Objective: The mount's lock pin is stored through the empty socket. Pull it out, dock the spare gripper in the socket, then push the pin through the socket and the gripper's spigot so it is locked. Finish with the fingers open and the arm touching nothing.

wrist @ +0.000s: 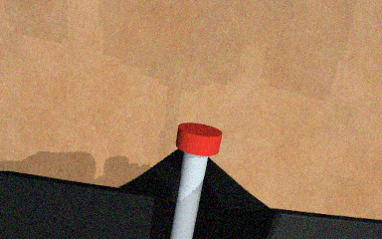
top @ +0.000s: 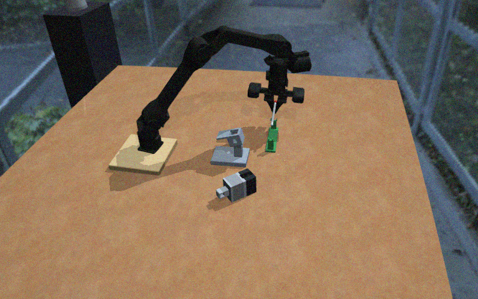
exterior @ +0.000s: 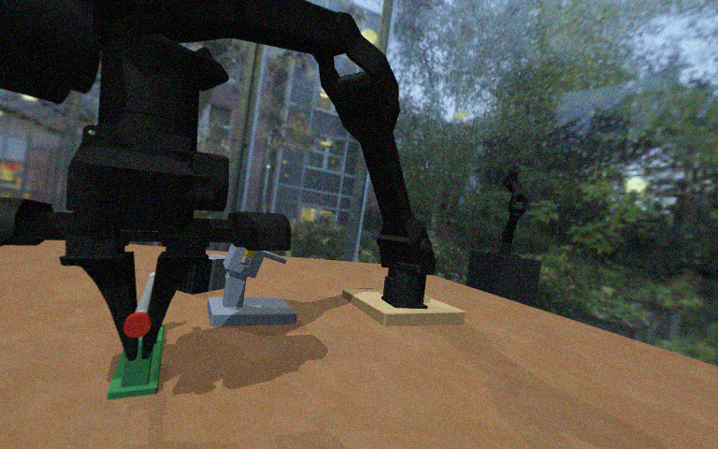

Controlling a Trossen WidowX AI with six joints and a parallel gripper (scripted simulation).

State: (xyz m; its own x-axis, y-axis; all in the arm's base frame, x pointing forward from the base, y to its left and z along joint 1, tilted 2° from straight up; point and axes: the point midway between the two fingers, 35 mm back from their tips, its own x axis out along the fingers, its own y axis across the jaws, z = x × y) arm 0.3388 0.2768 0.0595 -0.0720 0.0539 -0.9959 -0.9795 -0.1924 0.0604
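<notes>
Right now my gripper tip is 100 mm to the left of the green cradle, 20 mm short of it and 20 mm above it. Also, from my gripper tip: socket: 230 mm to the right, 70 mm behind, 10 mm above; then spare gripper: 390 mm to the right, 20 mm below.
</notes>
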